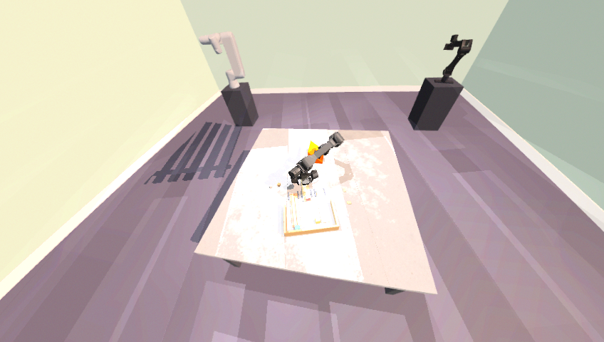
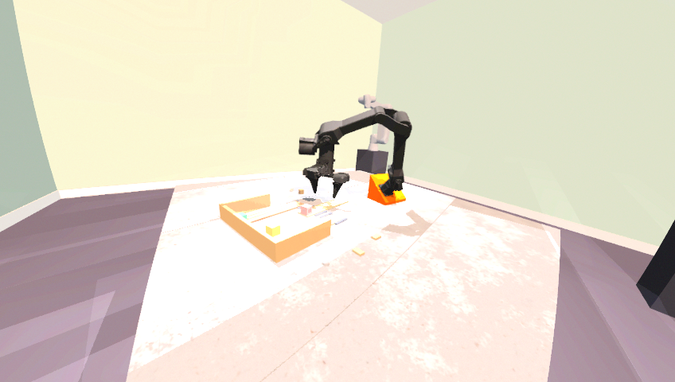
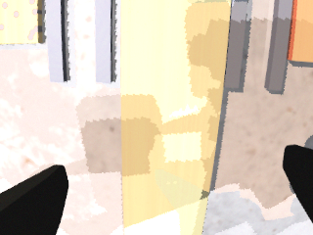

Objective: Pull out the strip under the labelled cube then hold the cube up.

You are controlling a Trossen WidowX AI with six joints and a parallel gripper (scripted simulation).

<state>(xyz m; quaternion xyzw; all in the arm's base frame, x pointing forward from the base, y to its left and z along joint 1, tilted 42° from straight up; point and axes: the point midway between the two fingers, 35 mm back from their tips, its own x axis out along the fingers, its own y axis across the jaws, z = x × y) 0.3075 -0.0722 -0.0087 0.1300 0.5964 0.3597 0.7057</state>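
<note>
Right now my gripper tip is 5 cm above the wide pale yellow strip and 1 cm past it. Also, from my gripper tip: pink cube marked h: 10 cm ahead, 3 cm to the left, 3 cm below.
</note>
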